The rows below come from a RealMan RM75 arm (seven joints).
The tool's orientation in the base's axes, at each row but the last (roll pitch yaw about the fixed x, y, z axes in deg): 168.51, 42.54, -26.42; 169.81, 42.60, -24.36; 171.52, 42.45, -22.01; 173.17, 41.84, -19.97; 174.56, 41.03, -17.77; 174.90, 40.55, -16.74; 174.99, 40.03, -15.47; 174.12, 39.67, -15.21; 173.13, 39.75, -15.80; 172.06, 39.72, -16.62; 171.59, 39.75, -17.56; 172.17, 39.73, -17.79; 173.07, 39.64, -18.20
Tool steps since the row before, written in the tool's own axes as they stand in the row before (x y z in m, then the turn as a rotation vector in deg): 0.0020, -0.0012, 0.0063, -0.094, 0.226, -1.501; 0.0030, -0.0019, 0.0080, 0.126, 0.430, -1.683; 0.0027, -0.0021, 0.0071, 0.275, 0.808, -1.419; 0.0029, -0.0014, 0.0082, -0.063, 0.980, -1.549; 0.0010, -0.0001, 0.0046, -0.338, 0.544, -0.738; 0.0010, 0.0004, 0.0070, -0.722, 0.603, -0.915; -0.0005, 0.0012, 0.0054, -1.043, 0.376, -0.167; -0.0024, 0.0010, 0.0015, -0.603, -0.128, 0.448; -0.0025, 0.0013, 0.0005, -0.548, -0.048, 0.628; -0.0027, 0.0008, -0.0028, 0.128, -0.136, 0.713; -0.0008, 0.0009, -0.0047, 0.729, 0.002, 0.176; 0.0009, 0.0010, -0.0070, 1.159, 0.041, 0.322; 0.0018, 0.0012, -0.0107, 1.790, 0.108, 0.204
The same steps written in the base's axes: -0.0026, 0.0012, -0.0061, 0.890, -0.356, 1.181; -0.0029, 0.0018, -0.0081, 1.101, -0.636, 1.190; -0.0024, 0.0021, -0.0072, 0.920, -1.008, 0.938; -0.0030, 0.0015, -0.0081, 0.724, -1.102, 1.275; -0.0023, 0.0004, -0.0041, 0.105, -0.529, 0.815; -0.0039, 0.0001, -0.0059, -0.074, -0.520, 1.203; -0.0041, -0.0006, -0.0037, -0.742, -0.168, 0.823; -0.0029, -0.0004, 0.0005, -0.709, 0.277, 0.032; -0.0024, -0.0007, 0.0013, -0.800, 0.198, -0.133; -0.0003, -0.0003, 0.0039, -0.339, 0.139, -0.639; 0.0023, -0.0009, 0.0042, 0.420, -0.162, -0.600; 0.0050, -0.0016, 0.0049, 0.632, -0.292, -0.982; 0.0079, -0.0025, 0.0071, 1.153, -0.518, -1.288
